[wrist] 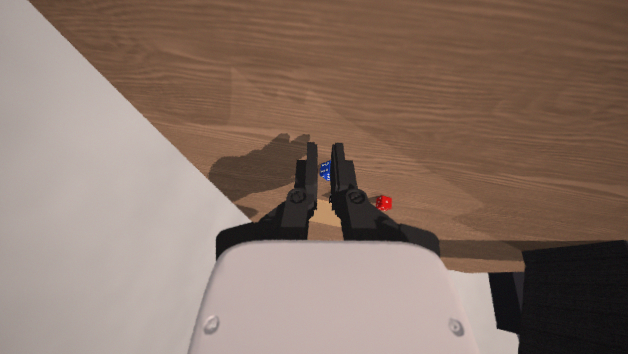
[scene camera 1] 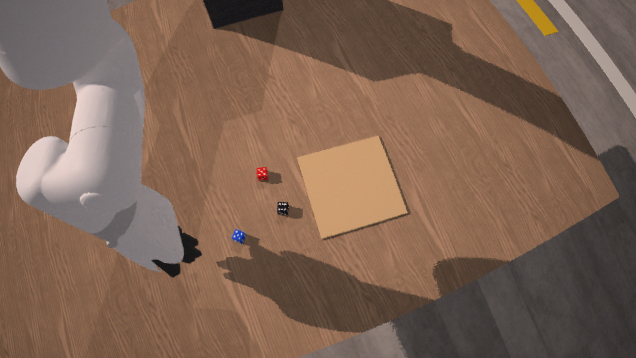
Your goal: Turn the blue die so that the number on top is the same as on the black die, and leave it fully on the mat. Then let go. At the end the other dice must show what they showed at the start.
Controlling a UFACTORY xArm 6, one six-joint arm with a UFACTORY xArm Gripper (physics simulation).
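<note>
The blue die stands on the table, apart from the black die; its top looks like five, but it is small. In the wrist view it shows beyond the narrow gap between the fingers. The black die stands left of the mat and seems to show six on top; it does not show in the wrist view. The red die shows five on top in the scene view. The tan mat bears no die. My gripper is shut with a slim gap, empty, left of the blue die.
The wooden table lies under the dice and mat. A black block stands at the scene view's top edge. The white arm covers the left side there, and its shadow falls just below and right of the blue die.
</note>
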